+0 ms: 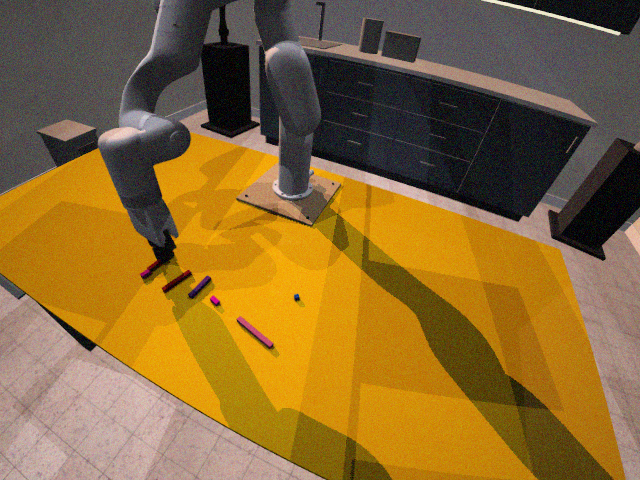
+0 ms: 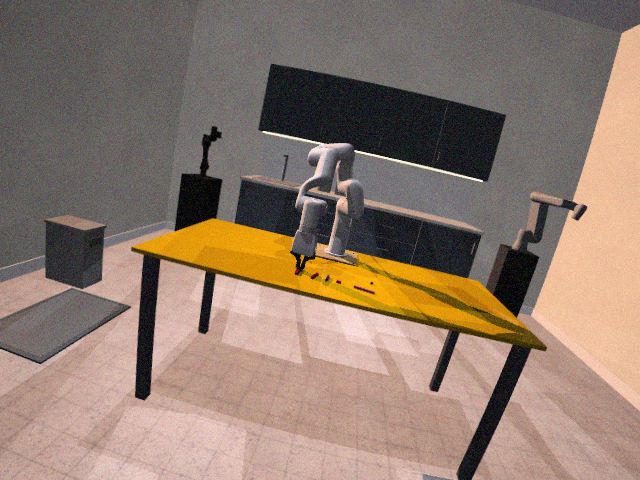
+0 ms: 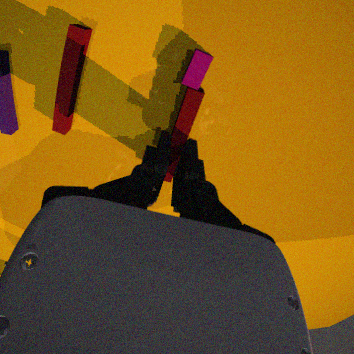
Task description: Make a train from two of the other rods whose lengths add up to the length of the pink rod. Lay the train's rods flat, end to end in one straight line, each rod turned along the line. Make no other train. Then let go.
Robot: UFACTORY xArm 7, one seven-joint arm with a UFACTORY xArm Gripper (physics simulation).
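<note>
My gripper is shut on a red rod, low at the table. A short magenta rod lies at the red rod's far end, turned along nearly the same line; their ends touch or almost touch. The fingers hide part of the red rod. The long pink rod lies apart, at the other end of the group. Whether the held rod rests on the table is hard to tell.
Beside the held rod lie a dark red rod and a purple rod. Another short magenta rod lies between the purple and pink rods. A small blue cube lies apart on the yellow table.
</note>
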